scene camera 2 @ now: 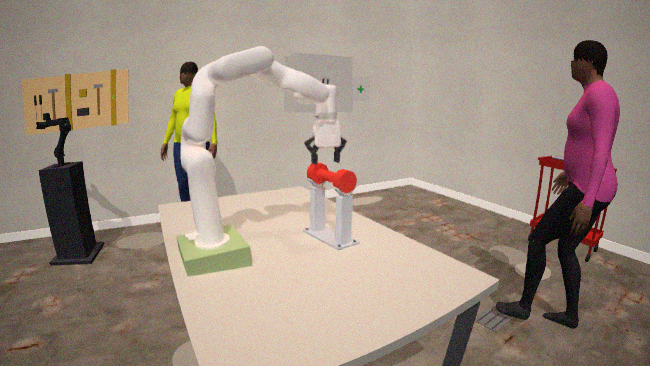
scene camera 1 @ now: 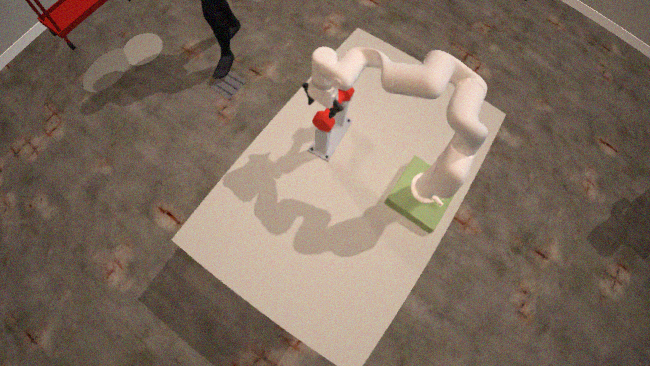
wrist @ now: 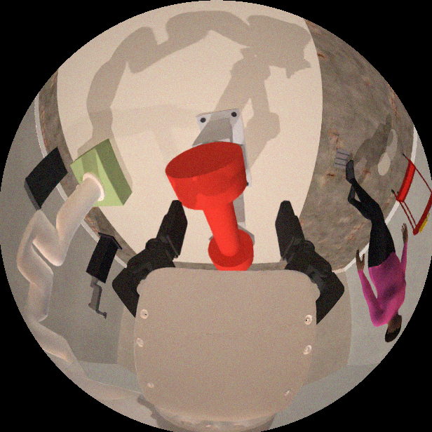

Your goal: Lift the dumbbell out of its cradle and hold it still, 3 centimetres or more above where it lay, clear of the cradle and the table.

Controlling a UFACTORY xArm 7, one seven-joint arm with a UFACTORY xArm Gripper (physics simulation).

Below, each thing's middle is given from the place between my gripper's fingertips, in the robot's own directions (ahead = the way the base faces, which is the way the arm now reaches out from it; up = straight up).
Scene:
Now: the red dumbbell (scene camera 2: 345, 180) 6 cm to the right of my hand and 4 cm below it. The rest, counted from my hand: grey cradle (scene camera 2: 339, 239): 16 cm below, 6 cm to the right.

